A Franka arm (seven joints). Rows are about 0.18 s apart.
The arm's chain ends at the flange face. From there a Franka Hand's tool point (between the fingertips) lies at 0.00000 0.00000 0.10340 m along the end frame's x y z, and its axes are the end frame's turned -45 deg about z.
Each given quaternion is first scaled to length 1.
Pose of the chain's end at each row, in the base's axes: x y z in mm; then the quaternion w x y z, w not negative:
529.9 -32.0 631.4 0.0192 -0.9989 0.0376 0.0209
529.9 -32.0 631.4 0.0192 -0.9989 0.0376 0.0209
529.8 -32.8 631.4 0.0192 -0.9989 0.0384 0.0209
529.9 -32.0 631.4 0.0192 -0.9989 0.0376 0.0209
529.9 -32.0 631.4 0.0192 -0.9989 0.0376 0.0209
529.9 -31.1 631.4 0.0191 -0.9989 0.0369 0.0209
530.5 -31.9 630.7 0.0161 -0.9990 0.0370 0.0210
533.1 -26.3 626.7 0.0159 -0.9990 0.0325 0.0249
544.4 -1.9 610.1 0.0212 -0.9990 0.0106 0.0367
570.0 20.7 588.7 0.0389 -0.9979 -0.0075 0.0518
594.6 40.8 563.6 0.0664 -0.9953 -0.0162 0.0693
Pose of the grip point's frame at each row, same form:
525.7 -27.9 528.2 0.0257 -0.9372 -0.3475 0.0120
525.7 -27.9 528.2 0.0257 -0.9372 -0.3475 0.0120
525.6 -28.7 528.2 0.0257 -0.9375 -0.3468 0.0120
525.7 -27.9 528.2 0.0257 -0.9372 -0.3475 0.0120
525.7 -27.9 528.2 0.0257 -0.9372 -0.3475 0.0120
525.7 -27.0 528.2 0.0256 -0.9370 -0.3482 0.0120
526.3 -28.4 527.4 0.0229 -0.9371 -0.3481 0.0132
528.1 -22.8 523.5 0.0242 -0.9354 -0.3523 0.0169
536.9 2.6 507.1 0.0336 -0.9271 -0.3725 0.0258
559.3 28.6 486.2 0.0558 -0.9190 -0.3888 0.0330
580.1 54.2 462.1 0.0879 -0.9133 -0.3958 0.0386

